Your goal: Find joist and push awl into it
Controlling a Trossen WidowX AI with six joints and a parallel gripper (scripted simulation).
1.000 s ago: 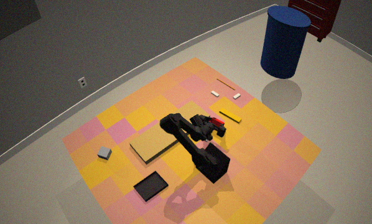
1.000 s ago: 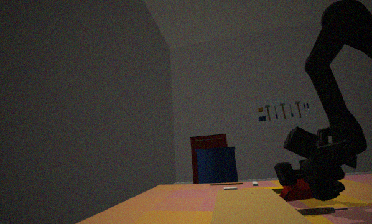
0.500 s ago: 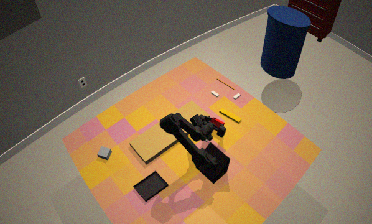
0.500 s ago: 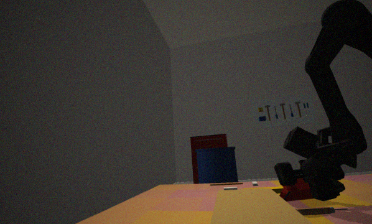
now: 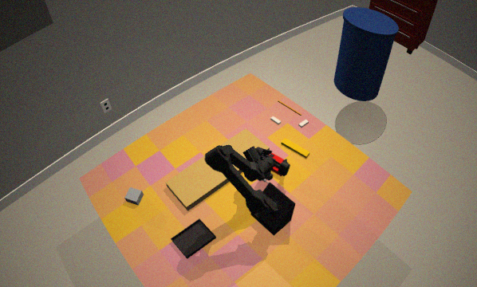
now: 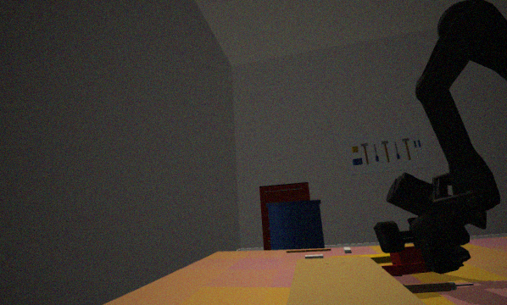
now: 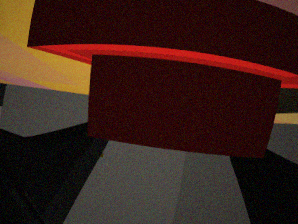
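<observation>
The red stud finder is 1 cm ahead of my gripper tip, 4 cm to the left of it and 2 cm below it. Also, from my gripper tip: thin stick: 26 cm ahead, 32 cm to the right, 6 cm below; awl: 3 cm behind, 12 cm to the left, 6 cm below; yellow bar: 1 cm ahead, 13 cm to the right, 5 cm below.
</observation>
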